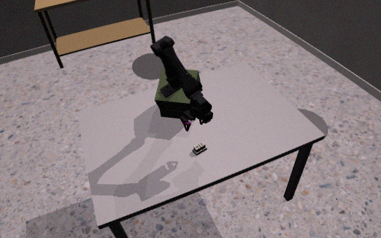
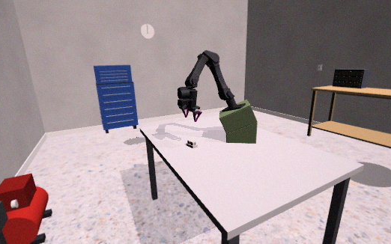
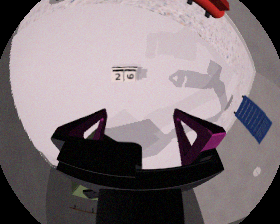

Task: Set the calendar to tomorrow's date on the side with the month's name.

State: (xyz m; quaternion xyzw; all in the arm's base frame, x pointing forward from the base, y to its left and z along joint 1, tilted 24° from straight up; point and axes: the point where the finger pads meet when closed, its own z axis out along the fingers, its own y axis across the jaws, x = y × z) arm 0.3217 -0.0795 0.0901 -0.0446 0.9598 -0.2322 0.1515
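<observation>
Now: the white cube 1 cm ahead of my hand and 17 cm below it. Also, from my hand: calendar tray 1 cm ahead, 2 cm to the left, 19 cm below.
</observation>
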